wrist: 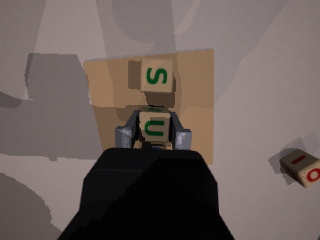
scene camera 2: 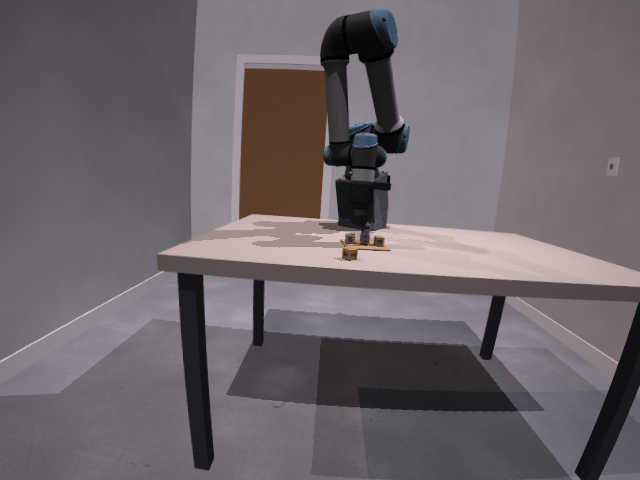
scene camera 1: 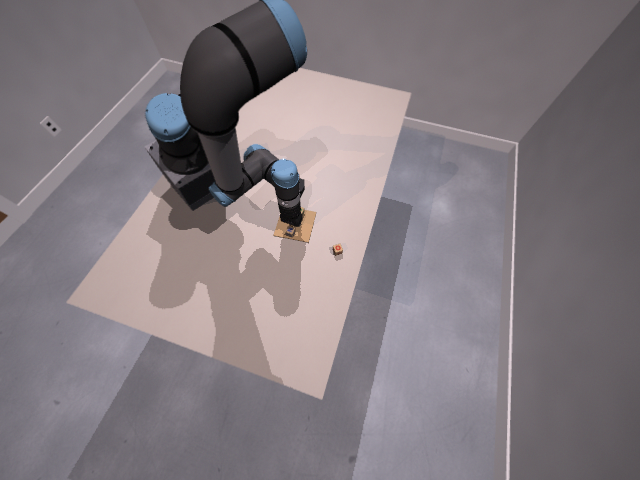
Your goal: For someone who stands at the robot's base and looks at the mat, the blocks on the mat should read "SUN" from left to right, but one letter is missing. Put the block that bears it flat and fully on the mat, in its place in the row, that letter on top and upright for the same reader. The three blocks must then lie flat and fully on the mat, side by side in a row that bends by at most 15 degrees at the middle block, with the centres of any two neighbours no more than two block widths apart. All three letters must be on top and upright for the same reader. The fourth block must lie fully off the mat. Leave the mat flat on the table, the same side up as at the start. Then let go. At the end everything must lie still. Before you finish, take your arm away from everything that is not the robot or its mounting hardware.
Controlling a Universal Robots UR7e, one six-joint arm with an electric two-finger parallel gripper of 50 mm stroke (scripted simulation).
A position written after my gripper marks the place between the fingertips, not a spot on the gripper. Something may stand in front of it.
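Observation:
A tan mat (wrist: 114, 84) is here in the wrist view. That same view also shows me my gripper (wrist: 154, 120), and I can see the gripper (scene camera 2: 364, 242) from the scene camera as well.

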